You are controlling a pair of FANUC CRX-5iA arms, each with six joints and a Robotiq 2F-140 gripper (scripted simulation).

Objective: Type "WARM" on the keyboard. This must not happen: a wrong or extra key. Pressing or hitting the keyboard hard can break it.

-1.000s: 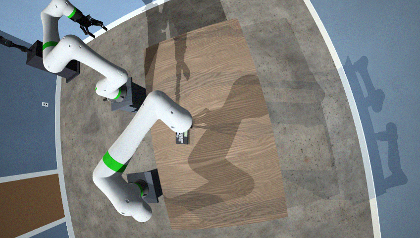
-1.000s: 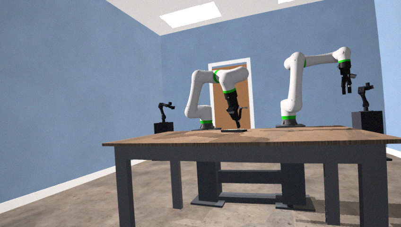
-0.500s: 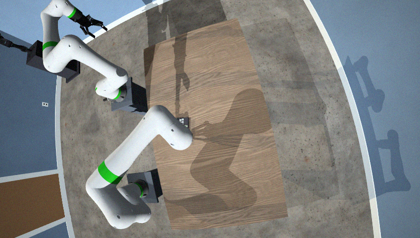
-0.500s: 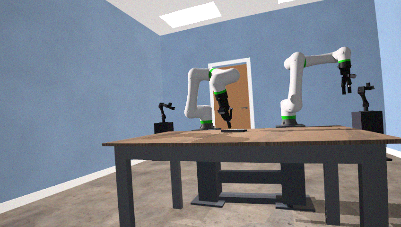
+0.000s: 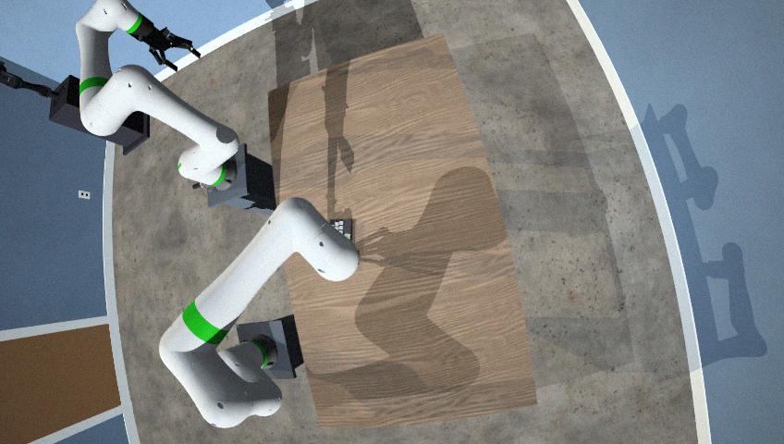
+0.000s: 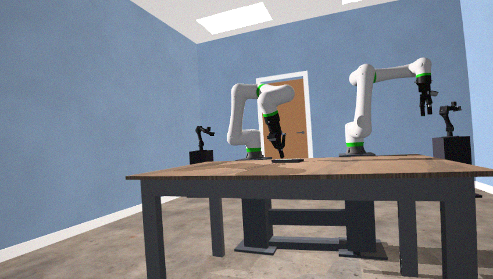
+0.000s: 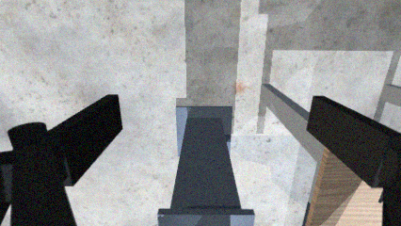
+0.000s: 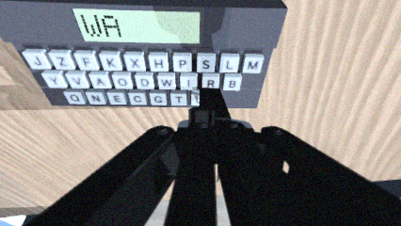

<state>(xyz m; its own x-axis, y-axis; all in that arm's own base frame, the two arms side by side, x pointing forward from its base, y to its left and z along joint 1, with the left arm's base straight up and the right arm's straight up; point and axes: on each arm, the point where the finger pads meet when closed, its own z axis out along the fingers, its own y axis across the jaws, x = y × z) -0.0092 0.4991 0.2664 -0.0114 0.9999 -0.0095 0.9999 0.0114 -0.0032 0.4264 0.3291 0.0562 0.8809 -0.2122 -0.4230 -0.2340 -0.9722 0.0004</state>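
Observation:
Now: right hand 4 cm above the R key. The rest, counted from my right hand: M key (1 cm ahead, 4 cm to the right, 4 cm below).

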